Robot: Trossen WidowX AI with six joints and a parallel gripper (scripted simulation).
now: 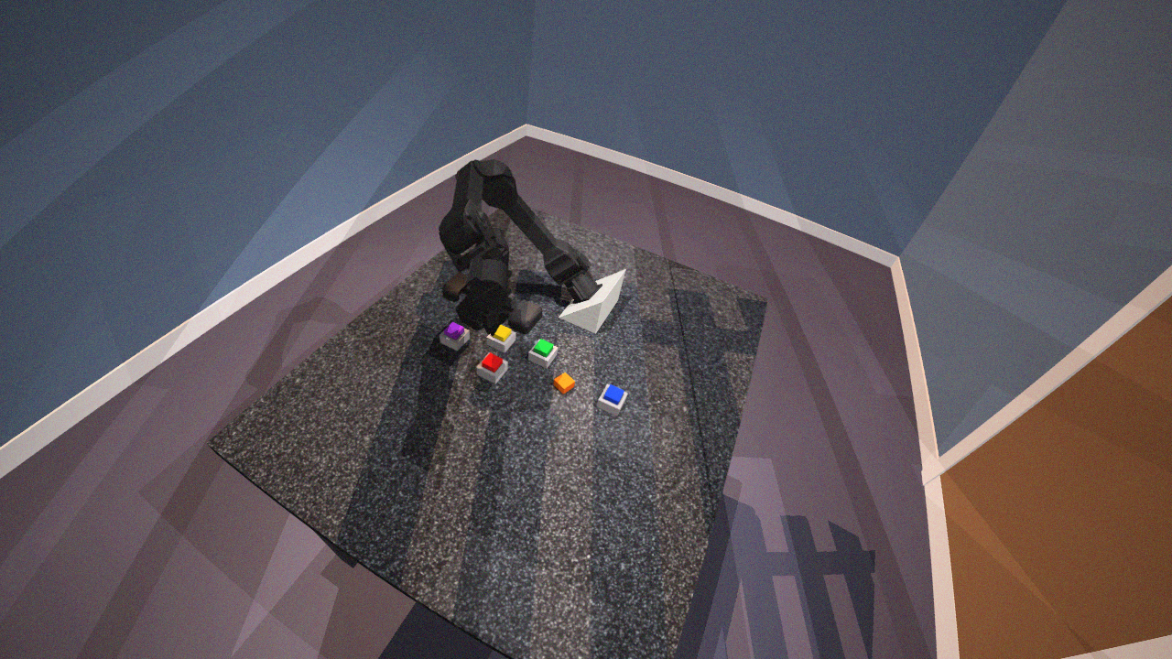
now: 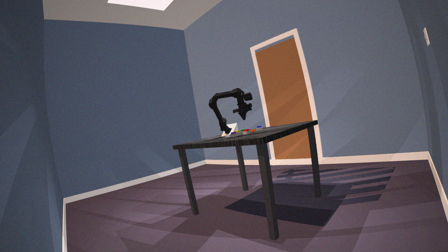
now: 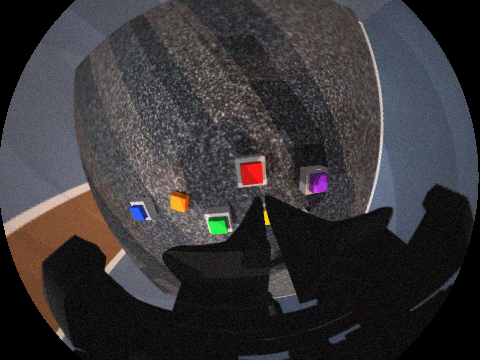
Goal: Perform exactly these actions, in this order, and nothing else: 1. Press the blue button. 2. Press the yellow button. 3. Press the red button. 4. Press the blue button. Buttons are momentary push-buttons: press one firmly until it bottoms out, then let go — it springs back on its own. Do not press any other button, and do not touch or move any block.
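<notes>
The blue button is 10 cm behind my gripper tip, 25 cm to the left of it and 9 cm below it. Round my gripper tip: green button (11 cm behind, 6 cm to the left, 9 cm below); then yellow button (8 cm behind, 4 cm to the right, 9 cm below); then red button (9 cm below).
</notes>
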